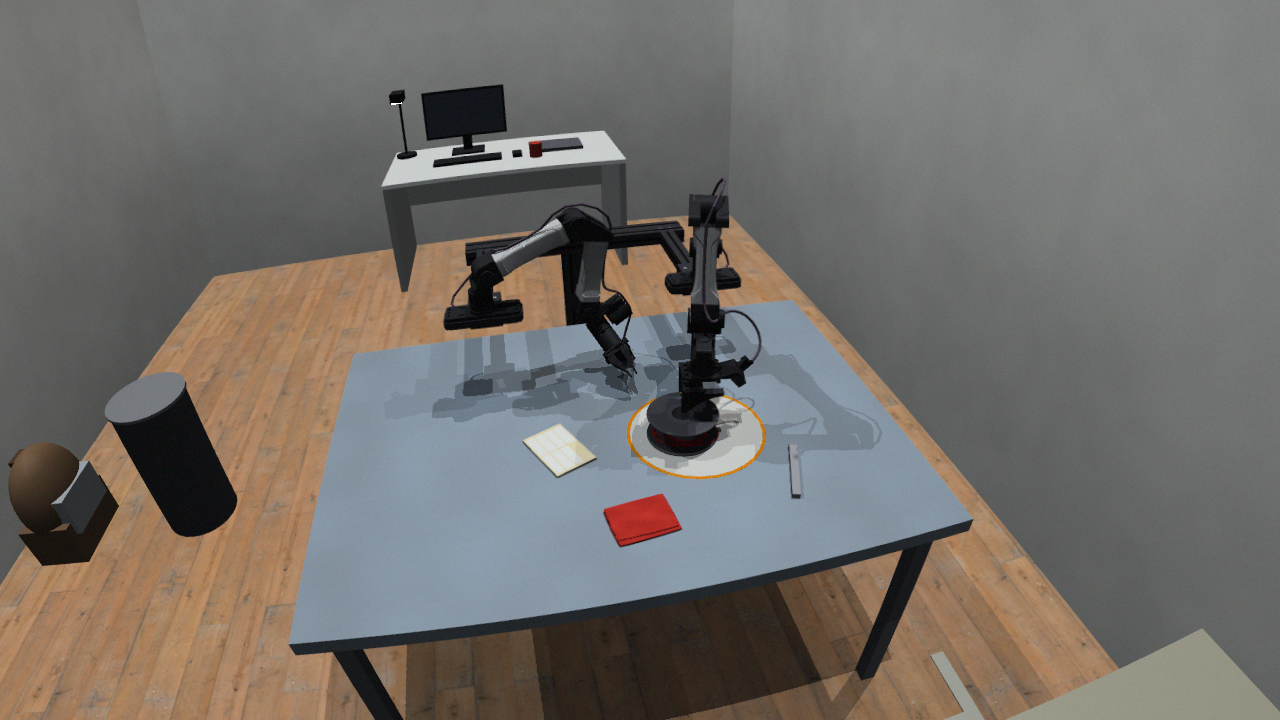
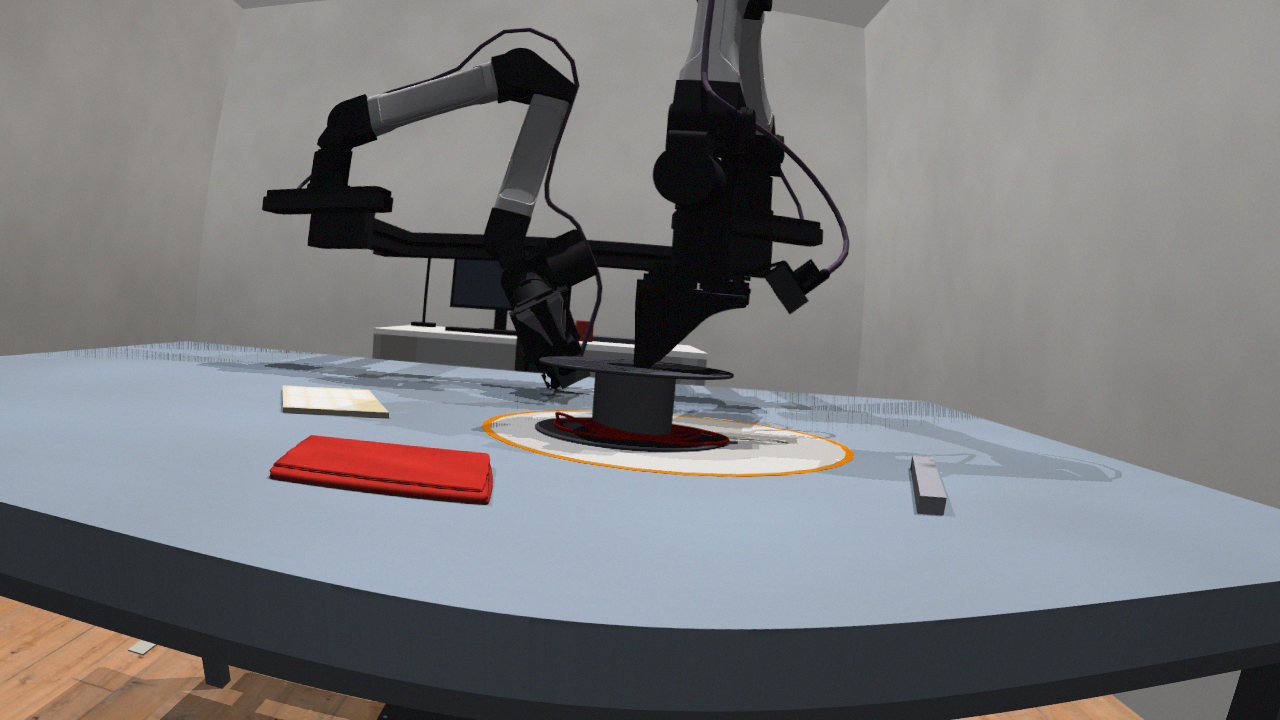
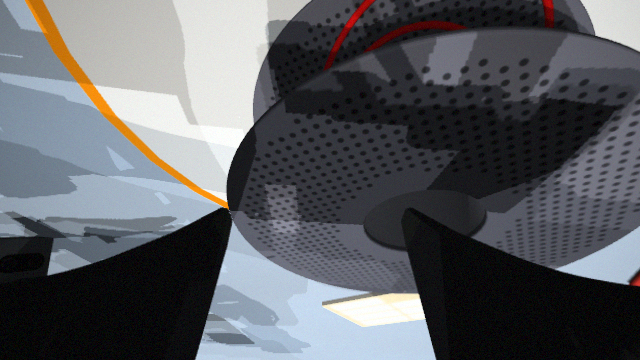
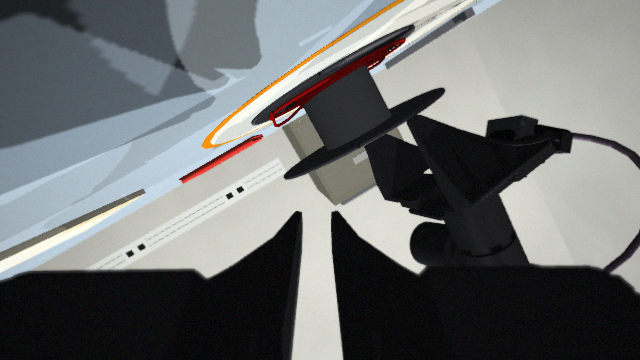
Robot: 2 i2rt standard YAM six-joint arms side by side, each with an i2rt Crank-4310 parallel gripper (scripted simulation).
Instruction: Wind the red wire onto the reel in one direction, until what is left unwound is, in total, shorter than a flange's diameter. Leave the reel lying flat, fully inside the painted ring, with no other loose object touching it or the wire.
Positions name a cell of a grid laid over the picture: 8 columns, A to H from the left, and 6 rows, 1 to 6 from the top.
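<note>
Dark reel (image 2: D4), (image 1: E4), (image 3: G3), (image 4: E2). Grey bar (image 2: F5); out of frame in image 3. Cream gridded tile (image 2: B4), (image 1: D4), (image 3: E6). My right gripper (image 2: D3). My left gripper (image 2: E4), (image 1: E4), (image 3: D4), (image 4: E3).
</note>
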